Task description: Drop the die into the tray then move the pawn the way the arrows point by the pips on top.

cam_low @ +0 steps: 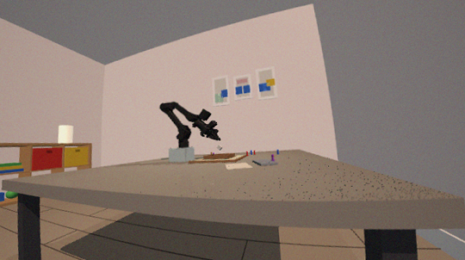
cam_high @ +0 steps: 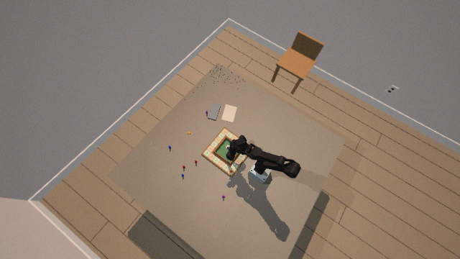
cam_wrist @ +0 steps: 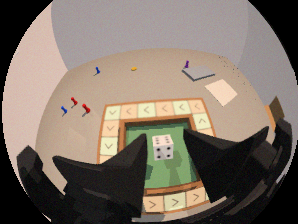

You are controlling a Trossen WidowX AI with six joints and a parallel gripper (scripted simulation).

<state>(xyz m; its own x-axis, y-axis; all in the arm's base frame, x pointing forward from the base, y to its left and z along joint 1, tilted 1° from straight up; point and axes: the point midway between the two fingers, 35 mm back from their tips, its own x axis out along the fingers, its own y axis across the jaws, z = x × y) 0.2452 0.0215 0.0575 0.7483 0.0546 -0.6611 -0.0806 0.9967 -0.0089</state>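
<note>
My gripper tip is 120 mm past the orange pawn, 110 mm to the right of it and 100 mm above it. From my gripper tip the other things lie so: white die (70 mm below); green dice tray (120 mm below); beige card (200 mm ahead, 260 mm to the right, 130 mm below).
</note>
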